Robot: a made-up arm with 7 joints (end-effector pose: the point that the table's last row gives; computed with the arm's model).
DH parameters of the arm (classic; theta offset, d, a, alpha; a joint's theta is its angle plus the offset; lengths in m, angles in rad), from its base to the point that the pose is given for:
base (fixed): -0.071 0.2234 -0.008 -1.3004
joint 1: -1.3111 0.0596 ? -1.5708
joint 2: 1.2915 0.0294 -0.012 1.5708
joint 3: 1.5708 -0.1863 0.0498 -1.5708
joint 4: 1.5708 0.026 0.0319 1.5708
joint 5: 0 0.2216 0.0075 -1.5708
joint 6: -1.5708 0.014 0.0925 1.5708
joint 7: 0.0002 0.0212 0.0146 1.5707
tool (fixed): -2.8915 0.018 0 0
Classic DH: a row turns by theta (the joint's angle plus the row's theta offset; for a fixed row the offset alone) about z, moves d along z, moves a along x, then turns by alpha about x.
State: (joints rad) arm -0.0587 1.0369 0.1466 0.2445 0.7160 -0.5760 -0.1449
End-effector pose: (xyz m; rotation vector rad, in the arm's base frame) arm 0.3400 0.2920 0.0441 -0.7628 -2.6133 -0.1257
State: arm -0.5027 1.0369 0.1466 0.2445 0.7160 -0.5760 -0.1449
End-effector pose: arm 0.4154 0.2425 0.2032 0.9900 2.9571 0.3135
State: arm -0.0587 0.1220 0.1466 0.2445 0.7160 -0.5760 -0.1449
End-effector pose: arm 0.3090 0.1309 -0.0999 -0.7665 -2.6455 1.1552
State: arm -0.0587 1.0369 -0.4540 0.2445 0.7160 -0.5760 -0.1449
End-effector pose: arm 0.2622 0.1920 -0.1143 -1.0456 -2.0128 0.0481
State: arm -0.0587 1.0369 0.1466 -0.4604 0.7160 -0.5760 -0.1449
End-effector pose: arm 0.3249 0.1154 0.1483 -1.6515 -2.6021 -0.4436
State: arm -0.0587 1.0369 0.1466 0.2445 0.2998 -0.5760 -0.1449
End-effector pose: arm 0.3457 0.2909 0.0713 -0.7975 -2.8058 0.3910
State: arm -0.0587 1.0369 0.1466 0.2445 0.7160 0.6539 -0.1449
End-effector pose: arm 0.3314 0.4126 0.0659 0.9436 -2.6799 -0.2120
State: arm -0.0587 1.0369 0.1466 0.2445 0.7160 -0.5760 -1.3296
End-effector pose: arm 0.3166 0.2995 0.0525 -0.3855 -1.4891 -0.1238
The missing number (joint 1, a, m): -0.0368
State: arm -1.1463 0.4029 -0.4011 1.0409 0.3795 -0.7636 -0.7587
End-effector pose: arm 0.4842 0.0253 0.1241 -1.4510 -1.9721 0.4161
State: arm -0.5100 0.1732 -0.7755 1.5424 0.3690 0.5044 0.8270
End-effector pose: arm 0.2029 0.1866 -0.2698 0.4177 -2.5318 -0.4385
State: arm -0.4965 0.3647 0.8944 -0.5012 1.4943 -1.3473 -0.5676
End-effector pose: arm 0.2762 0.2343 0.2207 -0.7591 -2.5727 -1.3075
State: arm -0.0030 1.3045 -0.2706 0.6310 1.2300 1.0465 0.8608
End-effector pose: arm 0.2788 0.4731 0.0816 -0.2235 1.8914 2.3128
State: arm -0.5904 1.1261 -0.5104 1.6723 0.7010 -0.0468 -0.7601
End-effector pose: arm 0.1675 0.5021 0.0337 1.0109 -1.3625 0.1437
